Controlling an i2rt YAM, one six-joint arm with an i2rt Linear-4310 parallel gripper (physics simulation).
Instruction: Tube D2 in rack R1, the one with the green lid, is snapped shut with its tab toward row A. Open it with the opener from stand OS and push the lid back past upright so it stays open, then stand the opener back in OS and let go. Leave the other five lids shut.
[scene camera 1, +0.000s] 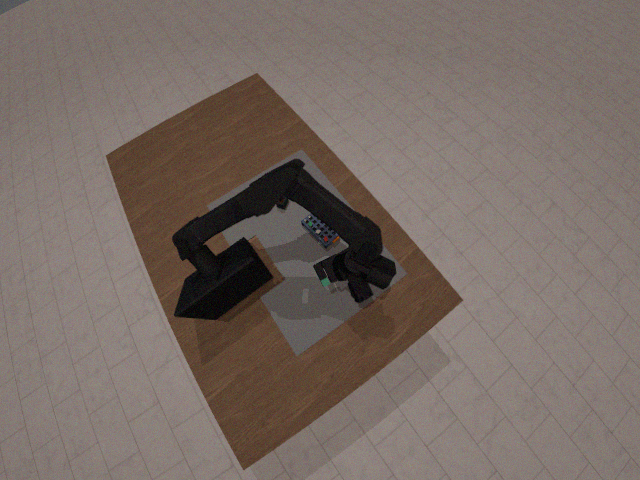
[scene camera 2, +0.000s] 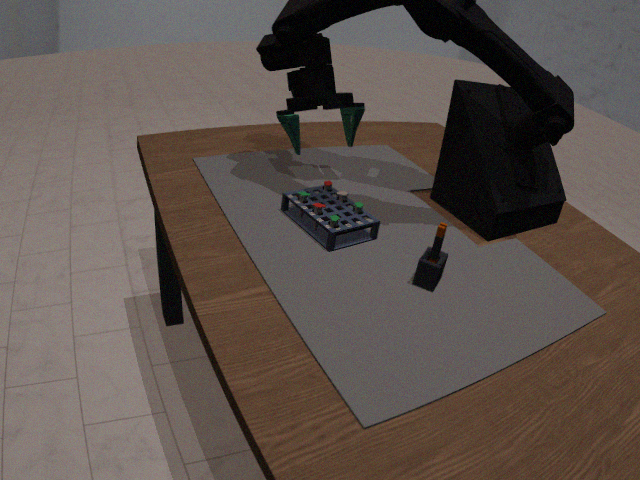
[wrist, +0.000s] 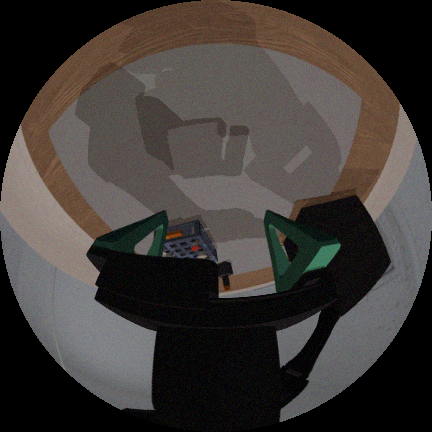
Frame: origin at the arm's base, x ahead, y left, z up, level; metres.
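Seen in the pictures: gripper, between the fingertips: (scene camera 1: 332, 266) (scene camera 2: 324, 150) (wrist: 215, 215); arm's base, origin of its link: (scene camera 1: 213, 271) (scene camera 2: 516, 136) (wrist: 346, 266).
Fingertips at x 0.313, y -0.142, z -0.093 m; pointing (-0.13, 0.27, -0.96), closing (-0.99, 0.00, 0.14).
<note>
Offsets run from my fingertips to a thing's top centre. "pt": to the spot under its first point. Level surfaces: height alone.
Rack R1 @[dx +0.049, dy +0.146, dz -0.017 m] (scene camera 1: 315, 235) (scene camera 2: 330, 241) (wrist: 207, 243) is a dark blue grid holding small tubes. In scene camera 2 its lids look shut: green lids (scene camera 2: 303, 194) (scene camera 2: 358, 205) (scene camera 2: 334, 219), red lids (scene camera 2: 327, 183) (scene camera 2: 318, 205) and a whitish lid @[dx +0.022, dy +0.134, dz -0.017 m] (scene camera 2: 342, 194). Row labels are unreadable, so I cannot tell which is D2. The opener @[dx -0.028, dy +0.314, dz +0.026 m] (scene camera 2: 439, 241) (wrist: 227, 282), dark with an orange top, stands in the small dark stand OS @[dx -0.028, dy +0.314, dz -0.019 m] (scene camera 1: 282, 204) (scene camera 2: 429, 271) (wrist: 226, 268). My gripper (scene camera 2: 324, 149) (wrist: 215, 215) is open and empty, green fingers pointing down, high above the mat beyond the rack, away from the opener.
The grey mat @[dz -0.059 m] (scene camera 1: 297, 341) (scene camera 2: 361, 361) (wrist: 320, 95) lies on the wooden table @[dz -0.062 m] (scene camera 1: 248, 413) (scene camera 2: 568, 413). The black arm base (scene camera 1: 222, 284) (scene camera 2: 496, 180) (wrist: 345, 245) stands beside the mat. An orange mark @[pt dx +0.065, dy +0.082, dz -0.035 m] (scene camera 1: 336, 239) (wrist: 174, 234) shows on the rack's end. Arm shadows fall across the mat.
</note>
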